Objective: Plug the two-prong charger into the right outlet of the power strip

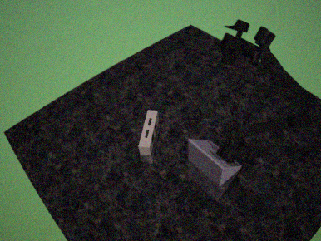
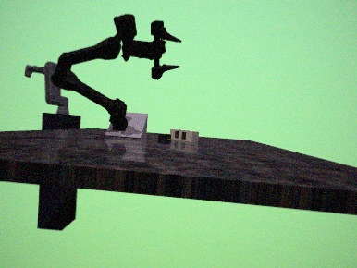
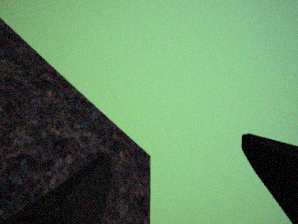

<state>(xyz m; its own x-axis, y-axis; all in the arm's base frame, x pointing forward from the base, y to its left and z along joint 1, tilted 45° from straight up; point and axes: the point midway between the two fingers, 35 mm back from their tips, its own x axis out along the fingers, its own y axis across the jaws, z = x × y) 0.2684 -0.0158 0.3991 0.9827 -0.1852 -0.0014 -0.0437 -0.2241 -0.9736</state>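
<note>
Right now the dark charger is 40 mm behind my gripper tip, 150 mm to the left of it and 310 mm below it.
</note>
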